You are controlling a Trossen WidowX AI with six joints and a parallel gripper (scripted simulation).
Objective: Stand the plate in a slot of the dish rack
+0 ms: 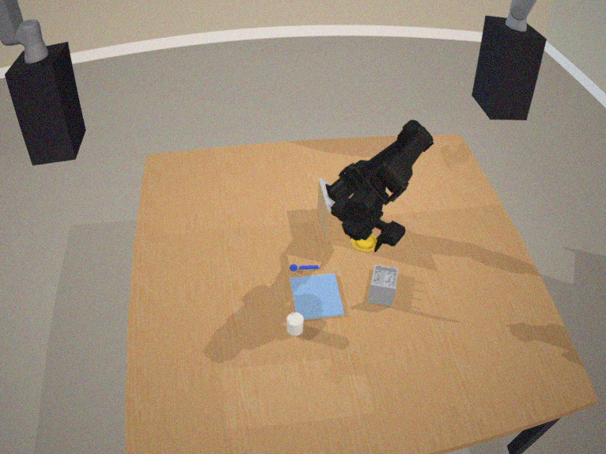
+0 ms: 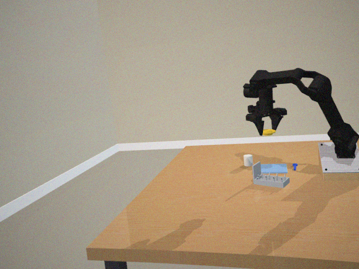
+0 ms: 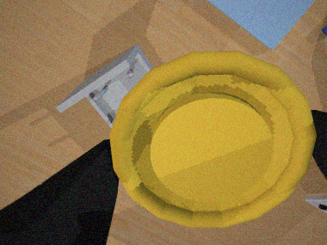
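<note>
Right now my gripper tip is 80 mm to the right of the grey dish rack and 170 mm above it. Also, from my gripper tip: light blue mat (120 mm to the right, 190 mm below); blue spoon (110 mm behind, 140 mm to the right, 190 mm below); yellow plate (10 mm above).
</note>
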